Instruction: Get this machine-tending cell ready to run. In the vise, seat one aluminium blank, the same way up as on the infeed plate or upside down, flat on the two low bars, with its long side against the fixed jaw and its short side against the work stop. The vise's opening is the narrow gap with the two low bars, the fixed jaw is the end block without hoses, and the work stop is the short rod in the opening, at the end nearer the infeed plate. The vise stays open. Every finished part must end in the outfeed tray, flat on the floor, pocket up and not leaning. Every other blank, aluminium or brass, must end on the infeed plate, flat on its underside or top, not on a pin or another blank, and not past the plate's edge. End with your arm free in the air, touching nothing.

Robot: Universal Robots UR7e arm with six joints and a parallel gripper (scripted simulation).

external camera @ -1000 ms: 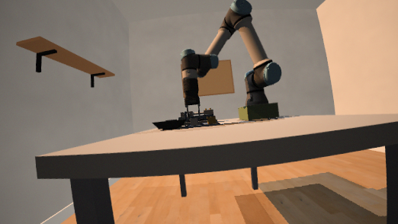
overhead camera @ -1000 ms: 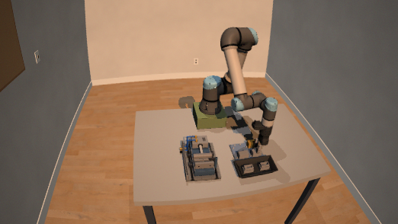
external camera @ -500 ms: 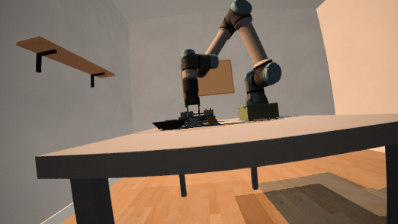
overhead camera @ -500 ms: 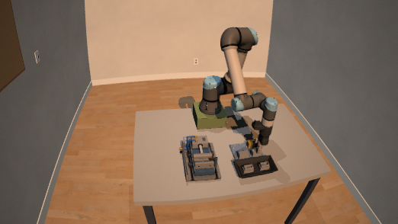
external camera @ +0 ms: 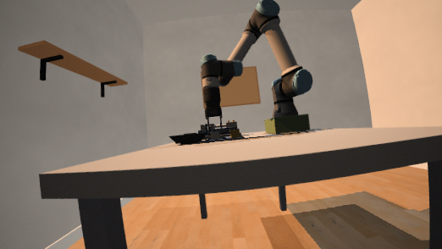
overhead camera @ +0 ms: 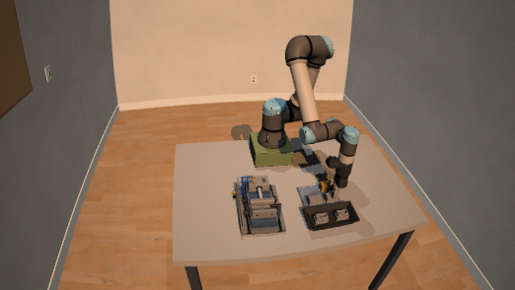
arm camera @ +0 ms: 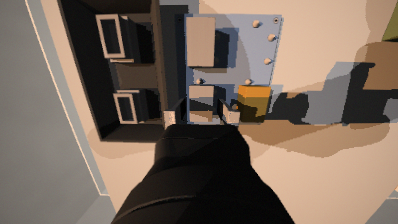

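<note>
The brass blank is 9 cm behind my hand and 4 cm below it. Also, from my hand: vise: 34 cm to the right, 3 cm below, 1 cm behind.
</note>
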